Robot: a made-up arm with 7 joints. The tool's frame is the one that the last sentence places. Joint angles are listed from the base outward.
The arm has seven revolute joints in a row. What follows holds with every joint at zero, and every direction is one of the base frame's.
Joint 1 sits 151.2 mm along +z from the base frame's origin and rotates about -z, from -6.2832 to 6.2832 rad.
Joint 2 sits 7.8 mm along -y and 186.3 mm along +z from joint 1 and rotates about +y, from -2.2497 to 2.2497 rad.
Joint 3 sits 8.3 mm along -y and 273.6 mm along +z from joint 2 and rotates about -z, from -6.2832 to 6.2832 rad.
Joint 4 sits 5.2 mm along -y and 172.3 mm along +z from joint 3 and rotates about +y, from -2.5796 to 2.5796 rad.
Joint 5 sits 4.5 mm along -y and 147 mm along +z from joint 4 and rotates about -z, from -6.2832 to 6.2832 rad.
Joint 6 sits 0.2 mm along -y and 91.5 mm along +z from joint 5 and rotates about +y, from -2.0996 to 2.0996 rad.
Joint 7 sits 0.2 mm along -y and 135.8 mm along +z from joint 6 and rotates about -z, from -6.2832 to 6.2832 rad.
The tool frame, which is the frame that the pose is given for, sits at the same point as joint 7; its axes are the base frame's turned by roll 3.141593, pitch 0 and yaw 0 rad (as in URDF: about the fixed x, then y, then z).
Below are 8 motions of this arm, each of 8 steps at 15 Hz.
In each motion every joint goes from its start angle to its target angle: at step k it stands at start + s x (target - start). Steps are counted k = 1, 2, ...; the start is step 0. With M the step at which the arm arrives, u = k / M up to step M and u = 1 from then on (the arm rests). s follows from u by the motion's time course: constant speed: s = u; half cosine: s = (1 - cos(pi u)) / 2; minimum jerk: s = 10 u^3 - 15 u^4 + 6 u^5.
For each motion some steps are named. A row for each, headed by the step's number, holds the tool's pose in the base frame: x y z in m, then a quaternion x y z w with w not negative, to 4 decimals.
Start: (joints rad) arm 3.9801 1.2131 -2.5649 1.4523 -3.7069 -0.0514 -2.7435
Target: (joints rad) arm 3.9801 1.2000 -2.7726 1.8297 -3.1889 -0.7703 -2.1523
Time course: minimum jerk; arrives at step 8
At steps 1, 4, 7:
1: -0.3698 0.1271 0.7966 -0.8778 0.3751 0.0031 0.2978
4: -0.2585 0.0768 0.7702 -0.7525 0.4995 0.3428 0.2583
7: -0.1739 0.0469 0.6974 -0.5339 0.5464 0.6322 0.1294

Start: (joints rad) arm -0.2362 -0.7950 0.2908 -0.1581 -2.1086 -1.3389 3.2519
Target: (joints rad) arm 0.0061 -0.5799 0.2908 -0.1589 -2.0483 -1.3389 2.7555
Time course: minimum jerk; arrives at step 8
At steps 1, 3, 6, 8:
1: -0.4760 -0.2576 0.8372 -0.7927 0.2208 0.2313 0.5190
3: -0.4642 -0.2231 0.8640 -0.7924 0.2132 0.2007 0.5351
6: -0.4215 -0.1506 0.9219 -0.7911 0.1965 0.1213 0.5664
8: -0.4127 -0.1402 0.9307 -0.7908 0.1939 0.1074 0.5705

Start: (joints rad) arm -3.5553 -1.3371 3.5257 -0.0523 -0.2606 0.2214 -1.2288
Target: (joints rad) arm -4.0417 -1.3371 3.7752 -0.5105 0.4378 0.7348 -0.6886
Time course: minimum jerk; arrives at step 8
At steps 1, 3, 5, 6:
1: 0.7228 0.3360 0.5207 -0.5347 -0.4948 0.6471 0.2249
3: 0.6633 0.4251 0.5442 -0.6020 -0.4081 0.6825 0.0728
5: 0.5305 0.5466 0.5895 0.7161 0.2373 -0.6400 0.1463
6: 0.4707 0.5805 0.6086 0.7567 0.1707 -0.5971 0.2045

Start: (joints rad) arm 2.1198 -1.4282 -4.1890 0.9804 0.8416 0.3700 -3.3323
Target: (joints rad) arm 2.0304 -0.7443 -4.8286 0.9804 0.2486 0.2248 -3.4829
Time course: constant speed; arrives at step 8
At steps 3, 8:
3: 0.0298 0.6974 0.4651 0.5960 -0.0850 0.5114 0.6132
8: -0.1229 0.5190 0.8132 0.8019 0.0930 0.4138 0.4208

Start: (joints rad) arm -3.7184 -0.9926 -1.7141 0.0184 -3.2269 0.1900 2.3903
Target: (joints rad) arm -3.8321 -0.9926 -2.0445 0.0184 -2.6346 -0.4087 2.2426
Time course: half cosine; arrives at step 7
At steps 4, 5, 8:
4: 0.5550 0.3970 0.7883 0.8705 -0.0523 -0.4341 0.2259
5: 0.5530 0.3945 0.7864 0.8652 -0.0809 -0.4565 0.1911
8: 0.5495 0.3914 0.7850 0.8601 -0.1075 -0.4737 0.1559

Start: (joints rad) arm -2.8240 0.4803 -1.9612 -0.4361 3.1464 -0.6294 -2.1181
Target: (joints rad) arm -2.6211 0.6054 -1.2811 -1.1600 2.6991 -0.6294 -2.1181
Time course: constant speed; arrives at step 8
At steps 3, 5, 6, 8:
3: -0.2994 0.3209 0.9864 -0.1894 0.9559 -0.1628 0.1548
5: -0.2295 0.3722 0.9631 -0.0943 0.9688 -0.2117 0.0884
6: -0.1885 0.3865 0.9526 -0.0448 0.9719 -0.2259 0.0494
8: -0.1023 0.3899 0.9337 -0.0551 -0.9705 0.2318 0.0363

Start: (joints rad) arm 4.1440 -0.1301 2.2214 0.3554 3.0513 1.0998 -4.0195
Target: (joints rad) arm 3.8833 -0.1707 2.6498 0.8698 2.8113 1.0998 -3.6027
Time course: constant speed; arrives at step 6
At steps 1, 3, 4, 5, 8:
1: 0.0900 -0.1034 1.0945 0.8871 0.3528 0.2950 0.0390
3: 0.1539 -0.1227 1.0765 -0.9286 -0.2929 -0.2240 0.0428
4: 0.1840 -0.1332 1.0628 -0.9446 -0.2578 -0.1856 0.0822
5: 0.2125 -0.1442 1.0462 -0.9572 -0.2196 -0.1454 0.1201
8: 0.2388 -0.1555 1.0268 -0.9659 -0.1785 -0.1037 0.1564

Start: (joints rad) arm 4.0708 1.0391 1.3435 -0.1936 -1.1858 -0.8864 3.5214
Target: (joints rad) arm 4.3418 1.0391 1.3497 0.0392 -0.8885 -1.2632 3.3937
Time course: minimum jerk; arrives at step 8
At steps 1, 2, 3, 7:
1: -0.3954 0.4379 0.8308 -0.8033 0.5822 -0.0746 0.1013
2: -0.3808 0.4475 0.8303 -0.7914 0.5981 -0.0641 0.1089
3: -0.3521 0.4645 0.8286 -0.7668 0.6277 -0.0456 0.1261
7: -0.2338 0.5160 0.8135 -0.6541 0.7229 -0.0030 0.2226

